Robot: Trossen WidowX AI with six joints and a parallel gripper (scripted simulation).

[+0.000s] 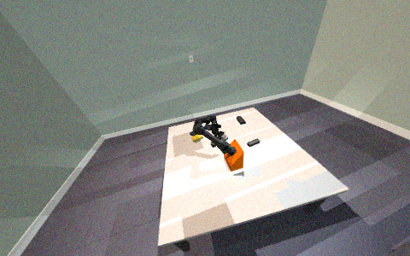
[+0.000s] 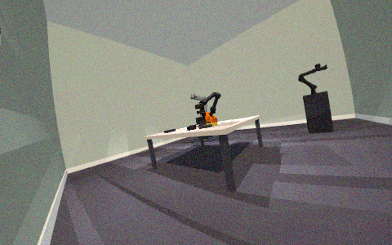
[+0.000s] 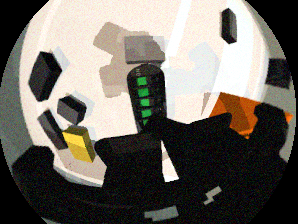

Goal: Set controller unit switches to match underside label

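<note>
My gripper tip is 10 cm to the left of the grey box, 8 cm above it and 5 cm short of it. The rest, counted from my gripper tip: yellow block: 21 cm to the left, 15 cm ahead, 7 cm below.
</note>
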